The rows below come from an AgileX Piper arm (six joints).
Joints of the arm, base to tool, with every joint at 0 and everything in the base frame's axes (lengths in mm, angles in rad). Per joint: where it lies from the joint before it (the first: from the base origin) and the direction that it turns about. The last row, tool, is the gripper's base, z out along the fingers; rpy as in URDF.
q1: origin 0 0 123 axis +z
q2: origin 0 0 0 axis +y
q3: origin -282.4 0 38.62 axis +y
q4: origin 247.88 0 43.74 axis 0.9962 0 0.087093
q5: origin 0 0 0 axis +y
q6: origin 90.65 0 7.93 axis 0.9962 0 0.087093
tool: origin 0 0 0 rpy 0 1.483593 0
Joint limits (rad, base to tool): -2.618..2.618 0..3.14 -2.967..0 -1.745..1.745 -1.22..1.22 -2.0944..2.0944
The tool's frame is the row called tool.
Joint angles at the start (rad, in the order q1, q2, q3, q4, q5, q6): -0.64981 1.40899 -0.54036 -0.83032 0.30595 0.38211
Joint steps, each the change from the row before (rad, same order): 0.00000 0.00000 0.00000 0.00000 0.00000 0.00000; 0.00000 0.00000 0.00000 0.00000 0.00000 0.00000; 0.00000 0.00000 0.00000 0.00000 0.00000 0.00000; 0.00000 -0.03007 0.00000 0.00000 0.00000 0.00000; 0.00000 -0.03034 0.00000 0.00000 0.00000 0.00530; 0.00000 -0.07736 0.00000 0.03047 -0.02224 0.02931; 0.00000 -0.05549 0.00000 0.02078 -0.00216 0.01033; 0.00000 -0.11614 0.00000 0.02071 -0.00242 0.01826
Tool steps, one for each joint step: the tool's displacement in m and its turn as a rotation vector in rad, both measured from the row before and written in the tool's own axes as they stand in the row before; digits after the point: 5 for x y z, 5 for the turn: 0.00000 0.00000 0.00000 0.00000 0.00000 0.00000; 0.00000 0.00000 0.00000 0.00000 0.00000 0.00000; 0.00000 0.00000 0.00000 0.00000 0.00000 0.00000; -0.00167 -0.00240 -0.00659 0.01207 -0.02672 0.00669; -0.00168 -0.00243 -0.00665 0.01211 -0.02699 0.01205; -0.00555 -0.00456 -0.01719 0.01198 -0.08692 0.07480; -0.00340 -0.00343 -0.01227 0.01235 -0.05074 0.04127; -0.00664 -0.00720 -0.02598 0.02885 -0.10823 0.06046
